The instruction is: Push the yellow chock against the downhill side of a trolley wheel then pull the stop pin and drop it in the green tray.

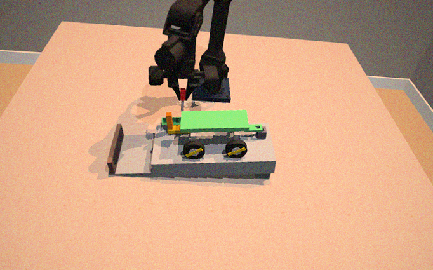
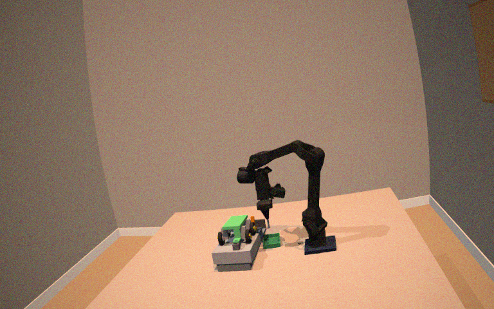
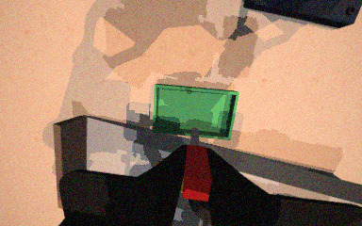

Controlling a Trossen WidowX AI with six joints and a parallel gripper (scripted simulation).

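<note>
The green tray lies 130 mm below my gripper tip. Round my gripper tip: trolley (130 mm ahead, 70 mm to the left, 10 mm below); then red-headed stop pin (right at my gripper tip); then yellow chock (70 mm ahead, 40 mm below, 20 mm to the right).
</note>
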